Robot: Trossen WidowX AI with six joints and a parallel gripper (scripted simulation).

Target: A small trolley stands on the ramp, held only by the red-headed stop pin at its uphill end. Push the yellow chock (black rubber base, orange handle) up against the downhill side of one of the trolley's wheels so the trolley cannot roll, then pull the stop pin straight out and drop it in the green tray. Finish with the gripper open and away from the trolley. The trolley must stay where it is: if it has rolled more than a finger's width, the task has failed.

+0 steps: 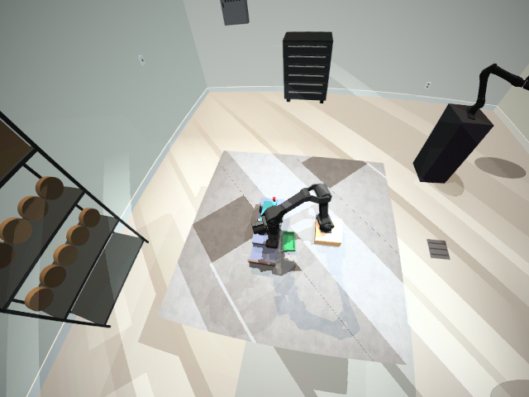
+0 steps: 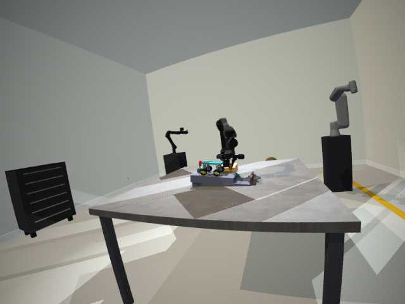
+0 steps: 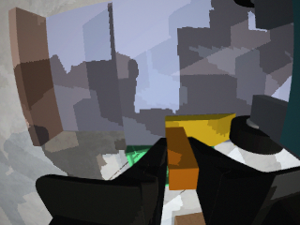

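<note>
Right now the yellow chock is 20 mm to the right of my gripper tip and 10 mm below it. The rest, counted from my gripper tip: trolley 50 mm ahead, 120 mm to the right, 20 mm above; then green tray 80 mm behind, 10 mm to the right, 100 mm below; then blue-grey ramp 50 mm ahead, 110 mm to the right, 40 mm below.
</note>
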